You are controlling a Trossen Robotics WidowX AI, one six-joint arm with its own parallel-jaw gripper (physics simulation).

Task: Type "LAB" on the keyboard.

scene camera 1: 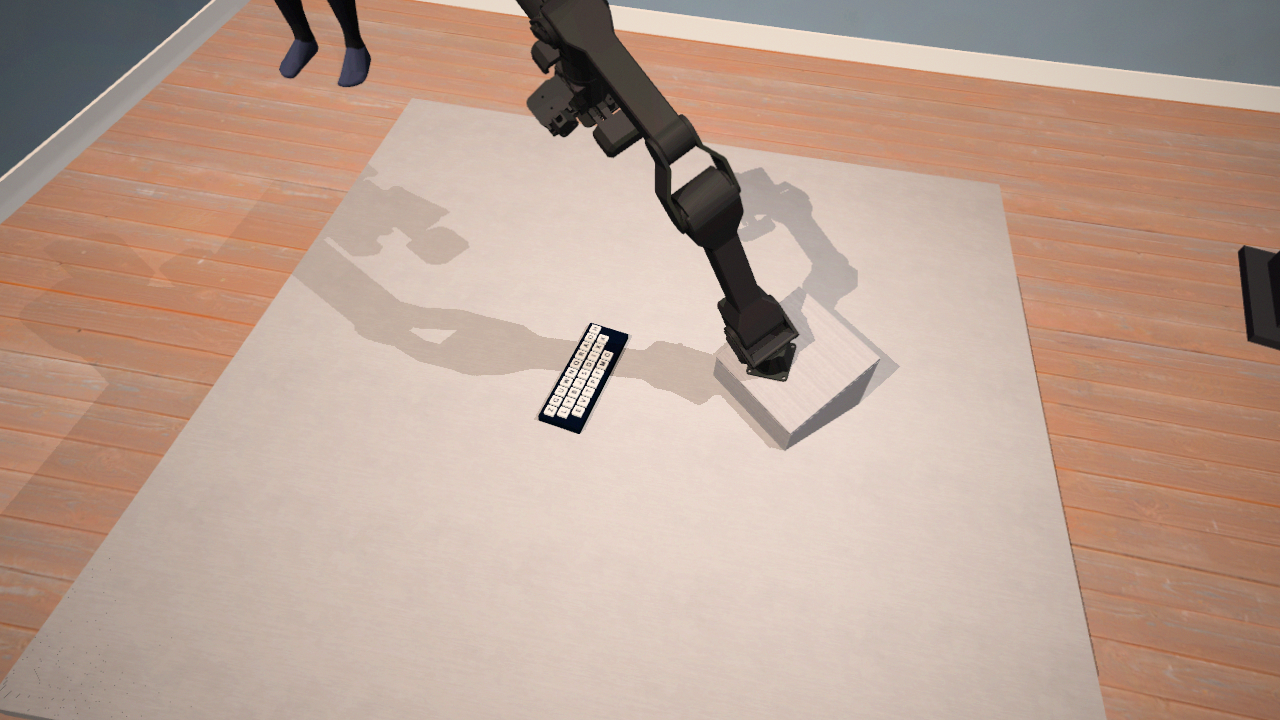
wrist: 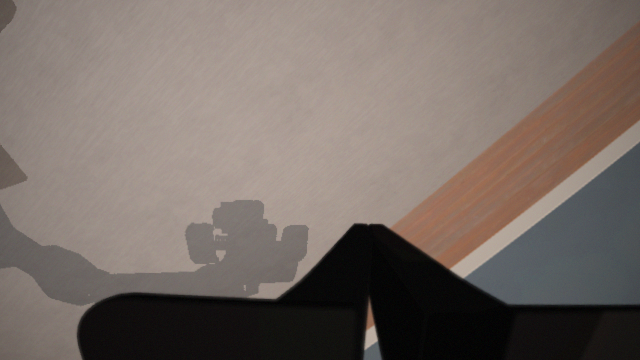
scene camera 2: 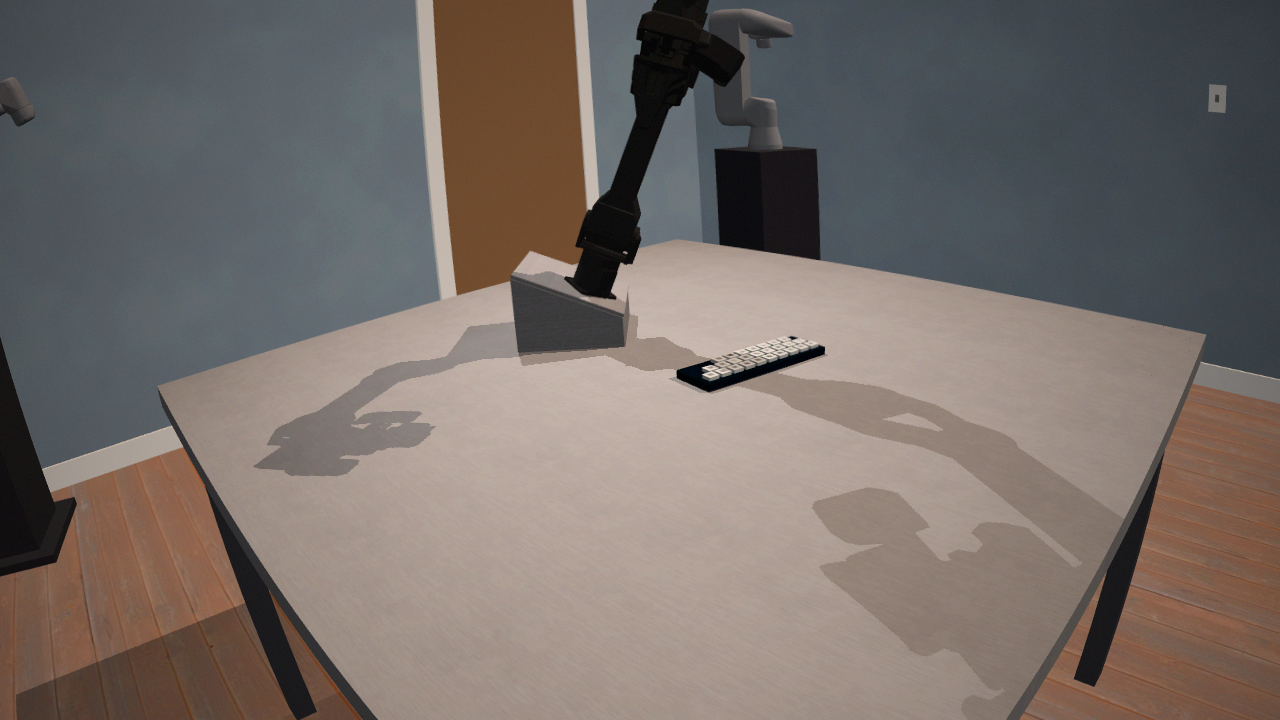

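Where they show: gripper, between the fingertips: point(scene camera 1: 591, 121) point(wrist: 367, 238) point(scene camera 2: 642, 128); arm's base, origin of its link: point(scene camera 1: 771, 359) point(scene camera 2: 589, 289).
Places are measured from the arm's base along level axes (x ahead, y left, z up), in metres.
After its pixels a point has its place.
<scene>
The keyboard point(scene camera 1: 583, 376) {x 0.270, y 0.116, z -0.059 m} point(scene camera 2: 756, 360) {x 0.294, y 0.093, z -0.058 m} lies flat on the table, with a dark base and three slanting rows of white keys. The printed letters are very small in both scene views, and I cannot read them all surely. The keyboard does not show in the wrist view. My gripper point(wrist: 367, 238) {x 0.355, y -0.095, z 0.260 m} is shut and empty, its two black fingertips meeting at the lower middle of the wrist view. It is raised high above the table on the folded-back arm, away from the keyboard. Its fingertips cannot be made out clearly in the scene views.
The arm stands on a pale wedge block point(scene camera 1: 834, 362) {x -0.091, y -0.014, z 0.026 m} point(scene camera 2: 569, 322) {x 0.043, y -0.058, z -0.032 m} beside the keyboard. The table point(scene camera 1: 537, 573) {x 0.184, y 0.432, z -0.075 m} point(scene camera 2: 537, 555) {x 0.533, y -0.327, z -0.075 m} point(wrist: 300, 125) {x 0.347, y -0.284, z -0.075 m} carries the arm's shadows, one crossing the keyboard. A person's feet point(scene camera 1: 354, 66) show beyond the table. A grey robot point(scene camera 2: 763, 116) stands on a black pedestal behind.
</scene>
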